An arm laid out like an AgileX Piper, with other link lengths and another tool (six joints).
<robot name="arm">
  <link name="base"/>
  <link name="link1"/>
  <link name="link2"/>
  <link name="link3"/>
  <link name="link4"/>
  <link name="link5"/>
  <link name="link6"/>
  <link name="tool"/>
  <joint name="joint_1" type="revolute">
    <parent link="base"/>
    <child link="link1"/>
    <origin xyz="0 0 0.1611" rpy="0 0 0"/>
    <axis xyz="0 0 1"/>
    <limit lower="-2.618" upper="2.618"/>
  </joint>
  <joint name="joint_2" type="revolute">
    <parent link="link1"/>
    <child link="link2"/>
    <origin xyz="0 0 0" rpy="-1.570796 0 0"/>
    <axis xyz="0 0 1"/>
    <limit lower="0" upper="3.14"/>
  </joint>
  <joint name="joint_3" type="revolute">
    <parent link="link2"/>
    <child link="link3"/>
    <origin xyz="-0.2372 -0.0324 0" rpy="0 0 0"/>
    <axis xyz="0 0 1"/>
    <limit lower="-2.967" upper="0"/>
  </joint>
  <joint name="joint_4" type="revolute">
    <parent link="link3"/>
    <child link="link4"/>
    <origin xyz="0.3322 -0.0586 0" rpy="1.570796 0 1.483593"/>
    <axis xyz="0 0 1"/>
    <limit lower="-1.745" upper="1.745"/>
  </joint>
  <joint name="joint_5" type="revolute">
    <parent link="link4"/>
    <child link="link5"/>
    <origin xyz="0 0 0" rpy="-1.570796 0 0"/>
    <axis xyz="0 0 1"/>
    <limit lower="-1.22" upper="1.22"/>
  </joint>
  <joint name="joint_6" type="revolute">
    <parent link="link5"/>
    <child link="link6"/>
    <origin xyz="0 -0.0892 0" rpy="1.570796 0 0"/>
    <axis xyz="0 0 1"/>
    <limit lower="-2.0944" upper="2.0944"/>
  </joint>
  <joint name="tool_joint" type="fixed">
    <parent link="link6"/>
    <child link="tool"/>
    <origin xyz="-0.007 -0.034 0.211" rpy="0.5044 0 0.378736"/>
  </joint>
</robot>
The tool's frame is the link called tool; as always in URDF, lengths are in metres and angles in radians.
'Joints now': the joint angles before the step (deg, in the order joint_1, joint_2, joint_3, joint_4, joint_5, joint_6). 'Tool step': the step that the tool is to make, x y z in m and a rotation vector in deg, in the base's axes. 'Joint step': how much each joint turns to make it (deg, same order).
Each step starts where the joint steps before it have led.
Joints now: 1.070 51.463 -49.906 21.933 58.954 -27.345
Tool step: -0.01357 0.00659 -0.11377 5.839 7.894 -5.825
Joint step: 0.000 3.365 14.389 6.129 -11.214 0.676
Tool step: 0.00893 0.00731 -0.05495 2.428 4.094 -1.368
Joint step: 0.002 10.835 0.490 6.289 -6.450 -4.846
